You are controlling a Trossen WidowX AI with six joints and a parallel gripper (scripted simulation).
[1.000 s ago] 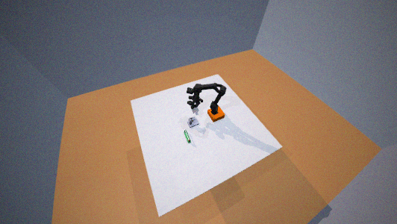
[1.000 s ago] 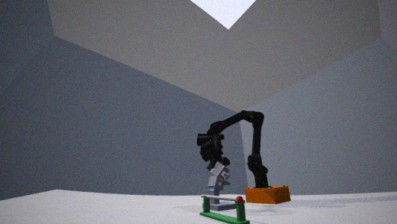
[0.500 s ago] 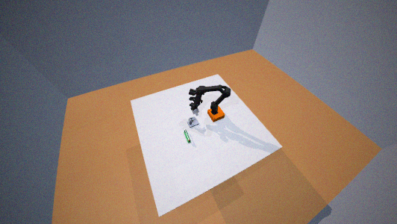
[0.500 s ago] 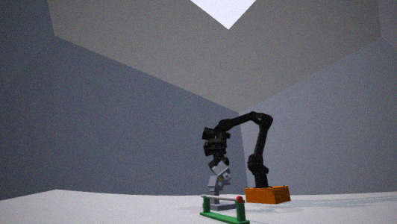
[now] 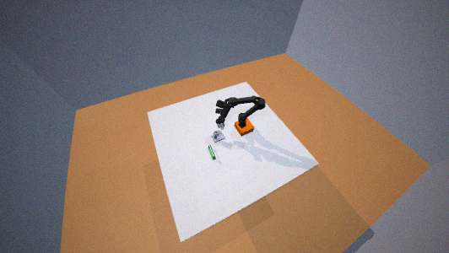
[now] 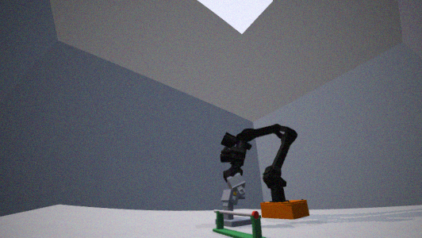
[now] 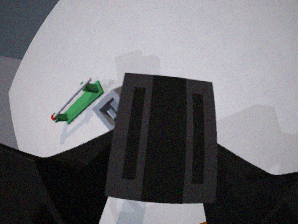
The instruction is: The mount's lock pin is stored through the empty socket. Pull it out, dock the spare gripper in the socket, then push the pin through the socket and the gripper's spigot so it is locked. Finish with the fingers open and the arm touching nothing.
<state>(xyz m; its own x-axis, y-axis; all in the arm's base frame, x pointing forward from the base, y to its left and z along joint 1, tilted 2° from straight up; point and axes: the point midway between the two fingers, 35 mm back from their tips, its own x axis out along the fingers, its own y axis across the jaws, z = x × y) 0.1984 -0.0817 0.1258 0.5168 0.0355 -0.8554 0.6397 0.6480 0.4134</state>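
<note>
Now: the grey mount 60 mm ahead of my gripper tip, 50 mm to the left of it and 100 mm below it. From my gripper tip the other things lie so: spare gripper 10 mm behind, 10 mm to the left, 10 mm below; then green cradle 180 mm ahead, 170 mm to the left, 130 mm below.
</note>
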